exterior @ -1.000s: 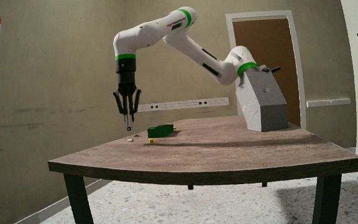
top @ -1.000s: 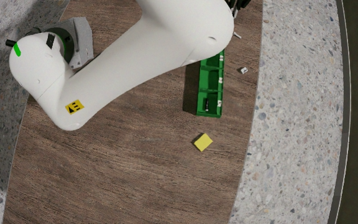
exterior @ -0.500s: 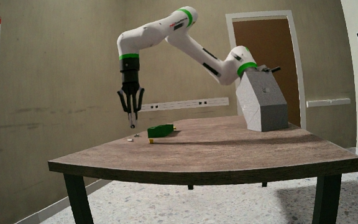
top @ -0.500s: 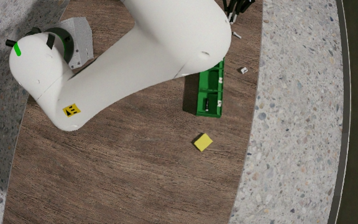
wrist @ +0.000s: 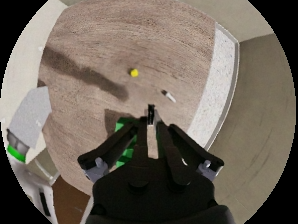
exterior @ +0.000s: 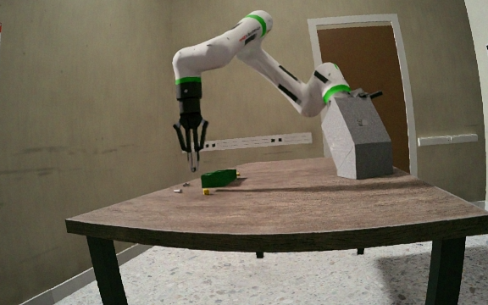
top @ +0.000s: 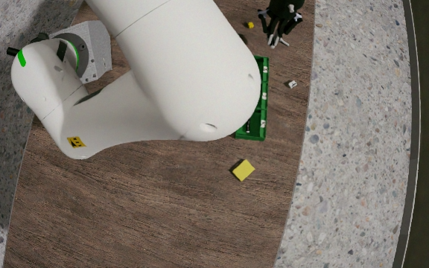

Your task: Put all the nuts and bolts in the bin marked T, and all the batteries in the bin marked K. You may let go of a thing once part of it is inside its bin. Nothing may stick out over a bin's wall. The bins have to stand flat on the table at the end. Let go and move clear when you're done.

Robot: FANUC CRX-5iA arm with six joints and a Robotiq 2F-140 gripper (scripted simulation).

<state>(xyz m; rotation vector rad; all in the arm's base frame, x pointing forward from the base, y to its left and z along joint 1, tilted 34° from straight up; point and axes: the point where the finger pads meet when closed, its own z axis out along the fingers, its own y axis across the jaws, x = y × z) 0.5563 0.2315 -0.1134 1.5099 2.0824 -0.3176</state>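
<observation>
Now: the pale bolt 9 cm below my hand, 5 cm to the left of it and 4 cm ahead of it. Also, from my hand: yellow cube 9 cm below, 8 cm to the left, 7 cm behind; green bins 18 cm to the right, 8 cm below, 2 cm behind; white nut 10 cm to the right, 10 cm ahead, 9 cm below.
</observation>
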